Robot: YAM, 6 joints.
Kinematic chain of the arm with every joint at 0, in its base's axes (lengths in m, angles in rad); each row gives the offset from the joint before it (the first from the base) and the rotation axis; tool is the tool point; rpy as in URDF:
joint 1: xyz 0 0 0.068 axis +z
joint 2: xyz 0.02 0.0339 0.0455 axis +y
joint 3: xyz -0.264 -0.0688 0 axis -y
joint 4: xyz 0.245 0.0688 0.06 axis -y
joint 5: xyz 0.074 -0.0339 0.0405 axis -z
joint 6: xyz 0.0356 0 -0.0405 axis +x
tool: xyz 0 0 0 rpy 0 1.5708 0
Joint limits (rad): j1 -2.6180..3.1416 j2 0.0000..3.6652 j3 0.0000..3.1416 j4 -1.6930..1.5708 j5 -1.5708..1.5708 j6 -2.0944..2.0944
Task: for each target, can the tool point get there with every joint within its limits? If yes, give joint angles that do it. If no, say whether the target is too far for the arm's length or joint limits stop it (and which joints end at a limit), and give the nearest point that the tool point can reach.
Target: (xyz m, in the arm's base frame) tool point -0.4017 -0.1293 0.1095
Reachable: no: joint limits stop it (at a limit: joint 1) | nearest point -0.3751 -0.1754 0.1095 | short by 0.053 m
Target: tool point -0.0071 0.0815 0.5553
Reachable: yes | joints -1.6799 0.4818 1.5804 -0.3247 0.4627 0.7778
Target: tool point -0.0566 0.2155 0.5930
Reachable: yes | joints 1.7078 1.7562 2.8537 -1.3608 -0.8443 -0.9492
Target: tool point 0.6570 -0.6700 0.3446
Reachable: no: too far | nearest point 0.4389 -0.4476 0.2662 | short by 0.321 m
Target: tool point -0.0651 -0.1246 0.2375
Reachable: yes | joints -1.8529 0.8432 0.6571 -0.9380 0.8986 -1.2805
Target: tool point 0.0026 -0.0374 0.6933
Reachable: yes | joints -0.3525 1.3043 2.3419 0.6284 1.2850 0.3636
